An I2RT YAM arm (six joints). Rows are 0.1 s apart.
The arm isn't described. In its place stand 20 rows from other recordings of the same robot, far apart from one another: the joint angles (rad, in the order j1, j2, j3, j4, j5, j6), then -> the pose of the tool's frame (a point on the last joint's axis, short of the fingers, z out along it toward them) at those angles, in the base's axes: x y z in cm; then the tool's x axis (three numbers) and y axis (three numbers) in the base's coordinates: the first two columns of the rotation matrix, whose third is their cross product.
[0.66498, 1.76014, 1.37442, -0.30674, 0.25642, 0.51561] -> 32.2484 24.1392 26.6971 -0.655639 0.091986 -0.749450 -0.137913 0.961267 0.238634
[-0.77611, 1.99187, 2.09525, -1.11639, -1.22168, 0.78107] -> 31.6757 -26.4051 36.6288 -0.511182 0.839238 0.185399 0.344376 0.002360 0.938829
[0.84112, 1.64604, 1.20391, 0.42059, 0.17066, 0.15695] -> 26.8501 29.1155 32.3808 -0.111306 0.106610 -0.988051 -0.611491 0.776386 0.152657
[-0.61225, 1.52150, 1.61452, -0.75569, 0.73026, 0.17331] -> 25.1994 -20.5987 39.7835 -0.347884 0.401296 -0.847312 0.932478 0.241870 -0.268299
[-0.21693, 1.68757, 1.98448, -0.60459, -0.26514, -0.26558] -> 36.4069 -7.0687 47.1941 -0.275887 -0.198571 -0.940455 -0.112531 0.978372 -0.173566
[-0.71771, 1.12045, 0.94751, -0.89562, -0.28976, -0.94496] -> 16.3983 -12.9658 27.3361 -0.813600 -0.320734 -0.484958 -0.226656 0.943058 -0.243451
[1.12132, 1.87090, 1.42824, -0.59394, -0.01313, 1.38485] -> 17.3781 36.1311 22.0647 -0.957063 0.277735 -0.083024 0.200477 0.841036 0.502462
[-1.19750, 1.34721, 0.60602, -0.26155, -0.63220, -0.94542] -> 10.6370 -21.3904 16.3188 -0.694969 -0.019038 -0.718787 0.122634 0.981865 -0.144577
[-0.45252, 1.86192, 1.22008, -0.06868, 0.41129, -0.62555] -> 36.1402 -19.1527 19.8231 -0.869764 -0.173929 -0.461801 0.202352 0.727820 -0.655234
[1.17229, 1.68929, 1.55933, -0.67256, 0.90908, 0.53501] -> 16.8894 32.8764 33.4449 -0.420328 -0.190967 -0.887049 -0.161906 0.977698 -0.133763
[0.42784, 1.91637, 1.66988, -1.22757, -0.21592, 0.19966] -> 33.5457 16.1355 25.2035 -0.971734 -0.230197 -0.052373 -0.236060 0.944572 0.228165
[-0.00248, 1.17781, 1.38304, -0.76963, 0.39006, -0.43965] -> 23.6839 -1.4124 40.8851 -0.621754 -0.392112 -0.677989 0.065125 0.836771 -0.543666
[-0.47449, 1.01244, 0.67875, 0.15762, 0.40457, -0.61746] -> 20.3834 -12.0448 29.5158 -0.569791 -0.305666 -0.762828 0.533312 0.568694 -0.626232
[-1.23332, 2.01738, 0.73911, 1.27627, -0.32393, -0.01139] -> 13.3158 -34.5253 13.4105 -0.009650 -0.005109 -0.999940 0.789071 0.614208 -0.010753
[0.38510, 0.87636, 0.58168, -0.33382, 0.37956, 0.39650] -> 18.0598 5.8971 23.9673 -0.530080 0.172192 -0.830280 0.144790 0.983165 0.111459
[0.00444, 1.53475, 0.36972, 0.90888, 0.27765, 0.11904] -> 26.7066 -0.8572 14.8485 -0.220581 0.113233 -0.968774 0.289123 0.956189 0.045931
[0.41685, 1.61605, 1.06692, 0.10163, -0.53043, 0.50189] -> 32.7948 16.4913 25.5225 -0.715509 0.137013 -0.685036 -0.481434 0.613851 0.625626
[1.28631, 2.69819, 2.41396, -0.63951, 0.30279, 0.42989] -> 17.1727 54.9446 12.9498 -0.564351 -0.512556 -0.647143 -0.693595 0.719515 0.034983
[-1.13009, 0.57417, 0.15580, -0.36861, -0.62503, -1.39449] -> 6.9690 -9.8928 13.9324 -0.601596 -0.596046 -0.531800 -0.199692 0.756829 -0.622360
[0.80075, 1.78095, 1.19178, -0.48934, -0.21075, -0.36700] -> 24.7736 26.6159 18.9547 -0.296061 -0.809307 -0.507317 -0.939631 0.342180 0.002484
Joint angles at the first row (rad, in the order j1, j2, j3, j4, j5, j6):
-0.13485 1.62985 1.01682 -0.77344 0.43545 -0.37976
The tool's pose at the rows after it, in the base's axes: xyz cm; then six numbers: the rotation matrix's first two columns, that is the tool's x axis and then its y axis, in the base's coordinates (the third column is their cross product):
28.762 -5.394 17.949 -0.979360 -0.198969 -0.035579 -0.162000 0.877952 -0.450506
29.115 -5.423 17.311 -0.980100 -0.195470 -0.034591 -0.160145 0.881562 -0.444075
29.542 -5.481 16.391 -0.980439 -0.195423 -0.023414 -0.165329 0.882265 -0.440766
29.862 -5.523 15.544 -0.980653 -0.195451 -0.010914 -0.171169 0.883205 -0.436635
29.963 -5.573 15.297 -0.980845 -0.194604 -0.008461 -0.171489 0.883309 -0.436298
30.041 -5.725 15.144 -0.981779 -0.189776 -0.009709 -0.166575 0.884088 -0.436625
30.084 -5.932 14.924 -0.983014 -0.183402 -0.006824 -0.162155 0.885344 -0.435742
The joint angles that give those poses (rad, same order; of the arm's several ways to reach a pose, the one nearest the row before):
-0.13485 1.63521 1.01683 -0.75512 0.42821 -0.36984
-0.13484 1.65961 1.01681 -0.73605 0.42249 -0.36487
-0.13485 1.69434 1.01683 -0.71316 0.42249 -0.36488
-0.13484 1.72524 1.01646 -0.69525 0.42210 -0.36487
-0.13598 1.73436 1.01644 -0.68839 0.42249 -0.36525
-0.14057 1.74049 1.01684 -0.68152 0.42249 -0.36487
-0.14706 1.74850 1.01685 -0.67657 0.42248 -0.36489

